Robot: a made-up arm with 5 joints. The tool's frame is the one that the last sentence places.
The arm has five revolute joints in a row. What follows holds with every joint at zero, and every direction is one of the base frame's. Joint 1 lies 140.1 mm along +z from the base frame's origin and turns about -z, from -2.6 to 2.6 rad. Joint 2 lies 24.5 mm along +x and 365.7 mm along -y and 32 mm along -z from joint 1 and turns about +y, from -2.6 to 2.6 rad. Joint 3 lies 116.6 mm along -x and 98.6 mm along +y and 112.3 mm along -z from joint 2 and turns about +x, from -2.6 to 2.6 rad. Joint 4 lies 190.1 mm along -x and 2.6 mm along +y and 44 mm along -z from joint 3 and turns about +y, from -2.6 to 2.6 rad. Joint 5 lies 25 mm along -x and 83.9 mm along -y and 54.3 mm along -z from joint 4 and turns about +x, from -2.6 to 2.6 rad. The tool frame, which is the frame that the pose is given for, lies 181.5 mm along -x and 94.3 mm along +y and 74.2 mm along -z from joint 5; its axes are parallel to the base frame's.
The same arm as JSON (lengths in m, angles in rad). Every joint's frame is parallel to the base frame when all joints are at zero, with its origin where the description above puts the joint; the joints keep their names.
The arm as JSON. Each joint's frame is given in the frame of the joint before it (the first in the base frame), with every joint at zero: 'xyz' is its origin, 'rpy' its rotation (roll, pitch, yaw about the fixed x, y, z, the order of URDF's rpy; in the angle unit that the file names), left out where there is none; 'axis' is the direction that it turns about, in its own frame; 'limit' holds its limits. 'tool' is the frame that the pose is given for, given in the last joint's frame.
{"units": {"length": "m", "angle": "rad"}, "joints": [{"name": "joint 1", "type": "revolute", "origin": {"xyz": [0.0, 0.0, 0.1401]}, "axis": [0.0, 0.0, -1.0], "limit": {"lower": -2.6, "upper": 2.6}}, {"name": "joint 2", "type": "revolute", "origin": {"xyz": [0.0245, -0.3657, -0.032]}, "axis": [0.0, 1.0, 0.0], "limit": {"lower": -2.6, "upper": 2.6}}, {"name": "joint 3", "type": "revolute", "origin": {"xyz": [-0.1166, 0.0986, -0.1123]}, "axis": [1.0, 0.0, 0.0], "limit": {"lower": -2.6, "upper": 2.6}}, {"name": "joint 4", "type": "revolute", "origin": {"xyz": [-0.1901, 0.0026, -0.044]}, "axis": [0.0, 1.0, 0.0], "limit": {"lower": -2.6, "upper": 2.6}}, {"name": "joint 5", "type": "revolute", "origin": {"xyz": [-0.025, -0.0839, -0.0543]}, "axis": [1.0, 0.0, 0.0], "limit": {"lower": -2.6, "upper": 2.6}}], "tool": {"origin": {"xyz": [-0.1815, 0.0943, -0.0742]}}}
